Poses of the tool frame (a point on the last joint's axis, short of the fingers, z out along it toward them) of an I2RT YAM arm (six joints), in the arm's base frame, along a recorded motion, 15 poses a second.
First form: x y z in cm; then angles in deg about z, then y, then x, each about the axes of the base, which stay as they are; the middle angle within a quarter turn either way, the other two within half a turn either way.
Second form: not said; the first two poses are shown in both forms.
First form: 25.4, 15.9, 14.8, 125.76, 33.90, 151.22
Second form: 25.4, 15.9, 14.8, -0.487, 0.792, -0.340, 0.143
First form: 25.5, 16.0, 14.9, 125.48, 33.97, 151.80
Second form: 25.5, 16.0, 14.9, -0.488, 0.792, -0.337, 0.145
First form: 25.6, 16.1, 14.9, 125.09, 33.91, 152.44
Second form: 25.6, 16.1, 14.9, -0.490, 0.792, -0.333, 0.146
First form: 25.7, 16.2, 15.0, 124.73, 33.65, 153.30
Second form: 25.7, 16.2, 15.0, -0.491, 0.794, -0.326, 0.147
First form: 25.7, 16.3, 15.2, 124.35, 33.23, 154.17
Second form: 25.7, 16.3, 15.2, -0.492, 0.796, -0.320, 0.147
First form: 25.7, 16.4, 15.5, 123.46, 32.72, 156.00
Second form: 25.7, 16.4, 15.5, -0.496, 0.799, -0.306, 0.148
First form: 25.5, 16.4, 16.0, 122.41, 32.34, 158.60
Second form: 25.5, 16.4, 16.0, -0.500, 0.802, -0.288, 0.154
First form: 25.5, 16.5, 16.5, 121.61, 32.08, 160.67
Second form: 25.5, 16.5, 16.5, -0.503, 0.804, -0.274, 0.159
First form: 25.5, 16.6, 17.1, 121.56, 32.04, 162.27
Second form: 25.5, 16.6, 17.1, -0.501, 0.808, -0.262, 0.166
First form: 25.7, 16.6, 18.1, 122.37, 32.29, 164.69
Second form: 25.7, 16.6, 18.1, -0.491, 0.816, -0.245, 0.180
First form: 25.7, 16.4, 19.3, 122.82, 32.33, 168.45
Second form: 25.7, 16.4, 19.3, -0.482, 0.826, -0.217, 0.197
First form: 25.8, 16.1, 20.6, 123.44, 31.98, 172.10
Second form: 25.8, 16.1, 20.6, -0.471, 0.836, -0.189, 0.211
